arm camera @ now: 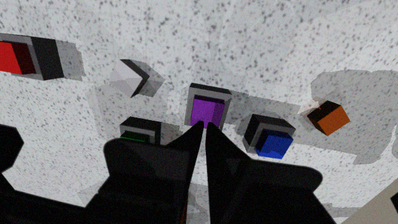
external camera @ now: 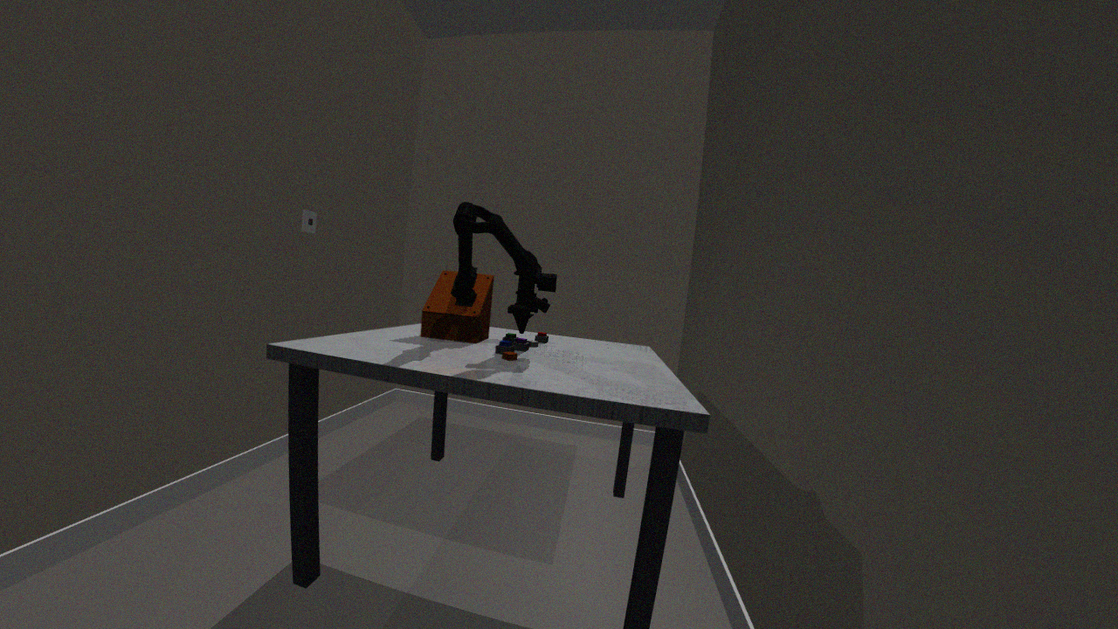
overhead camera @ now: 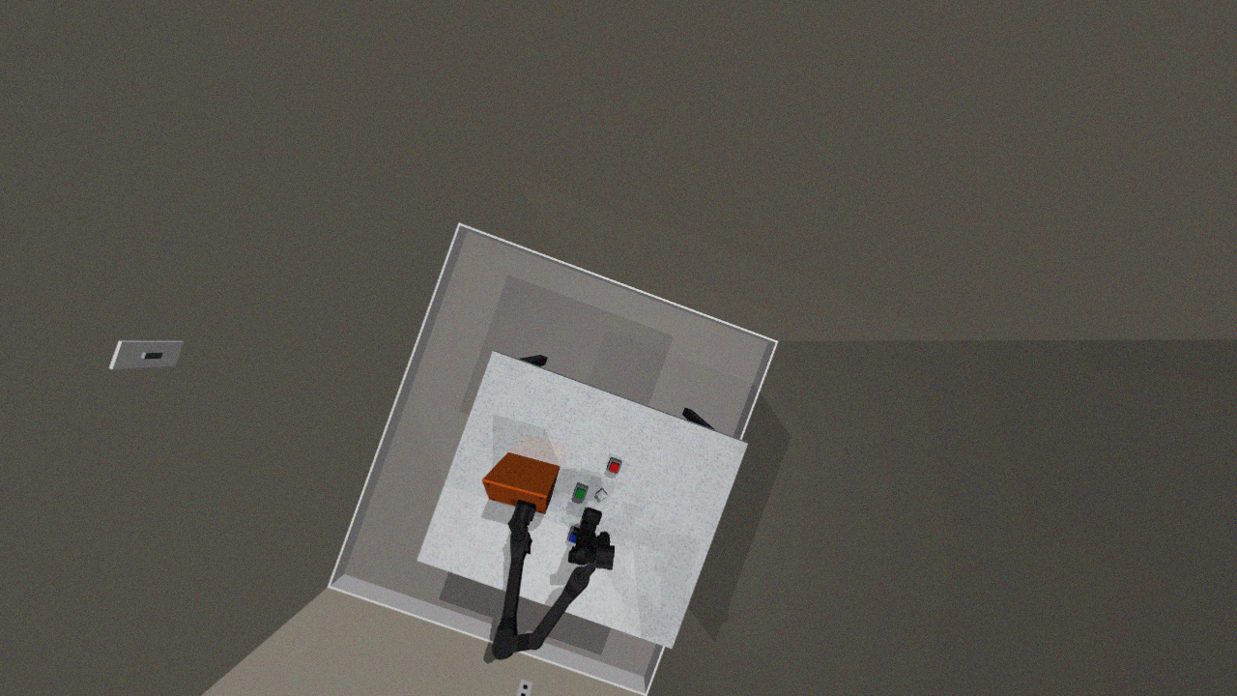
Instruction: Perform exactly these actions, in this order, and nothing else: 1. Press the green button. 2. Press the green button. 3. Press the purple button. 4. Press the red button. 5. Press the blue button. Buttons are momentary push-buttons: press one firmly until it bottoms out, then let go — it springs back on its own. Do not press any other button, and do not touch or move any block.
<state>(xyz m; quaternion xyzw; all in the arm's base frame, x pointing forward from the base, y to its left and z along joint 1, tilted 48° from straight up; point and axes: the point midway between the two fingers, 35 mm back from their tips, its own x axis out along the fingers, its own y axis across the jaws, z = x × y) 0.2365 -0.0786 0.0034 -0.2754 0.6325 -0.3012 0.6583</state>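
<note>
My gripper tip is now 3 cm above the purple button. Also, from my gripper tip: blue button (9 cm to the right, 3 cm below, 3 cm behind); orange block (17 cm to the right, 5 cm below, 1 cm ahead); white block (10 cm to the left, 5 cm below, 3 cm ahead).
</note>
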